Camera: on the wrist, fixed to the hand. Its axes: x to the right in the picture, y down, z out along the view.
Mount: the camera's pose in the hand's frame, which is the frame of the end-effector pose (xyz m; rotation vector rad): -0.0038 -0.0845 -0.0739 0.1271 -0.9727 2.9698
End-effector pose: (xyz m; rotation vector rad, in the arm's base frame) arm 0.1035 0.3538 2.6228 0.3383 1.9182 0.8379
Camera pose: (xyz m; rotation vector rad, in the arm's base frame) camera 0.0511 0.2604 2.5889 -2.6181 0.7896 -1.1669
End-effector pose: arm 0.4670 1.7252 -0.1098 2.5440 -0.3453 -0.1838
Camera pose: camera 0.4957 1.8327 -0.0944 0.3917 3.0928 0.0761
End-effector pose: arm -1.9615 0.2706 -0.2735 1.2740 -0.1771 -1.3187
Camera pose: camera -1.9607 0.3380 -0.3634 -0.5359 -1.7774 0.9732
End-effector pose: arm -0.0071 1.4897 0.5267 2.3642 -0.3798 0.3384
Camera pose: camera 0.0099 1.6007 0.5268 0.2175 2.7158 -0.1630
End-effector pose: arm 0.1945 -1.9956 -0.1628 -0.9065 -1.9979 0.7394
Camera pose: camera 0.2305 -2.0341 -0.0636 1.5573 -0.5354 -1.2710
